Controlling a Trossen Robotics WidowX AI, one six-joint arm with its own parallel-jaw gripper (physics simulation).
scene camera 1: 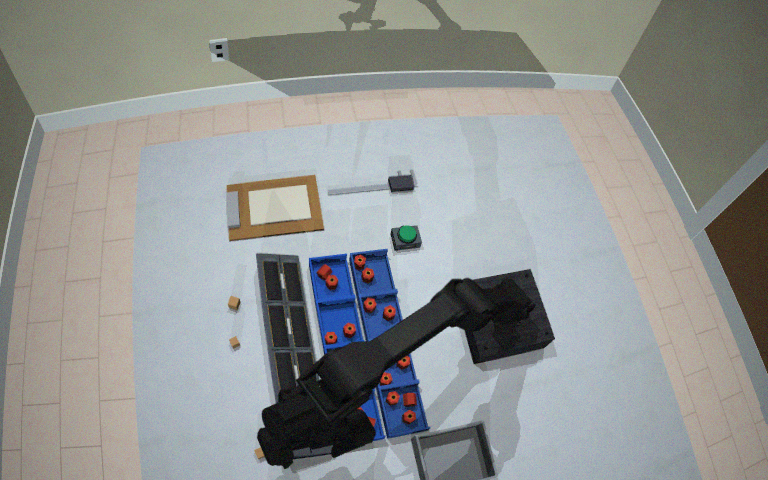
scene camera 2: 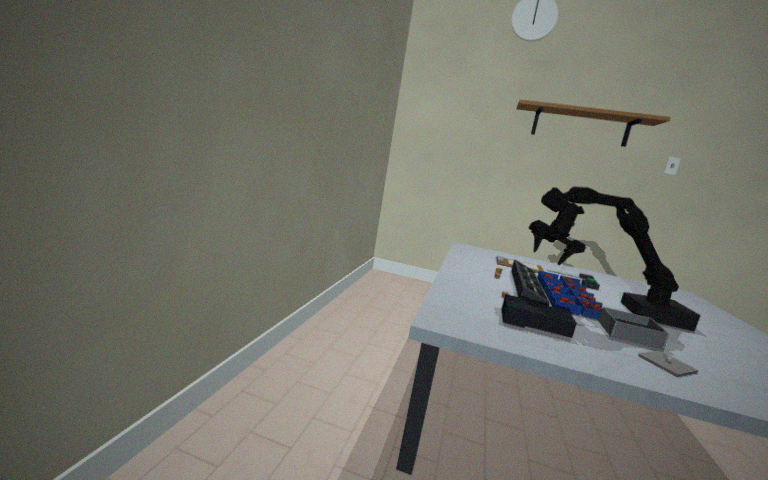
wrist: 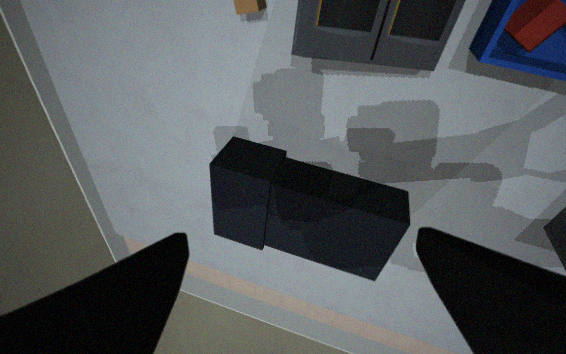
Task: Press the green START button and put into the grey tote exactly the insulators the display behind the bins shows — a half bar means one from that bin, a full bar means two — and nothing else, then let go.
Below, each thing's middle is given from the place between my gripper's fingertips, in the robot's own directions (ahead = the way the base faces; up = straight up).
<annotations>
I see my gripper 1 cm short of the dark box [scene camera 2: 516,311], 15 cm to the right of it and 16 cm above it. The rest, counted from my hand: grey tote [scene camera 1: 468,444] 30 cm behind, 2 cm to the left, 16 cm below; then grey tool [scene camera 1: 401,182] 24 cm behind, 70 cm to the right, 17 cm below.
</annotations>
